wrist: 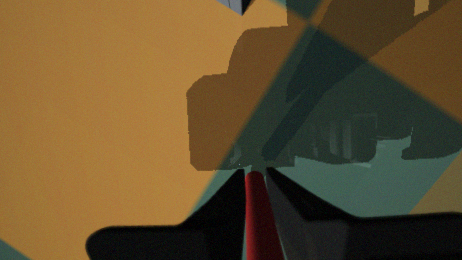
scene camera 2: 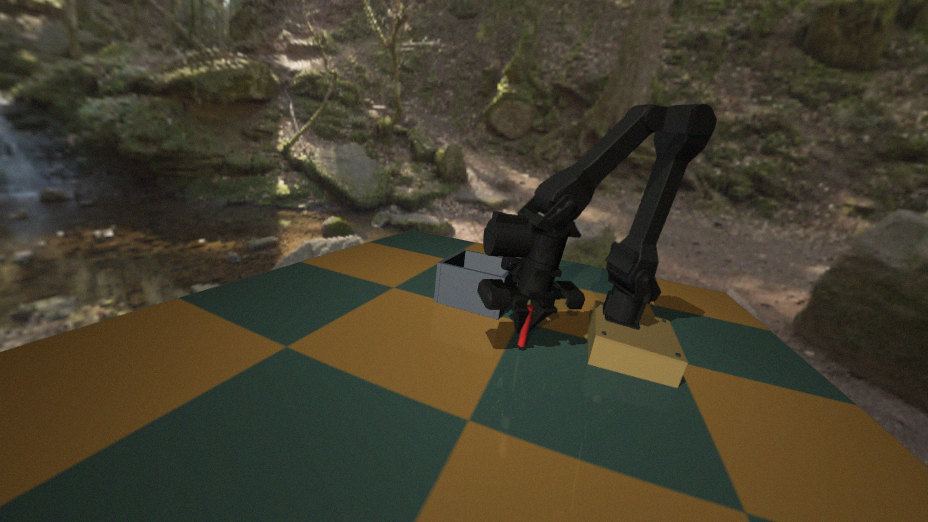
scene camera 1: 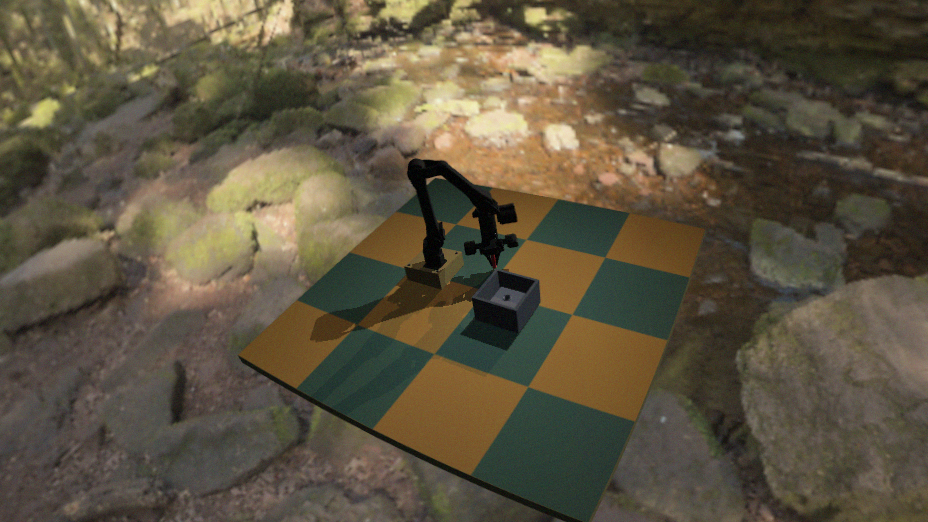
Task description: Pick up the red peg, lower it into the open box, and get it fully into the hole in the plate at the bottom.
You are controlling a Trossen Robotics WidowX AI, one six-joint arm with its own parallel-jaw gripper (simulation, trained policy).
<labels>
My gripper shows in the wrist view, in scene camera 2 (520,332) and in scene camera 1. The same spot on my gripper: (wrist: 302,218) is (scene camera 1: 489,255).
</labels>
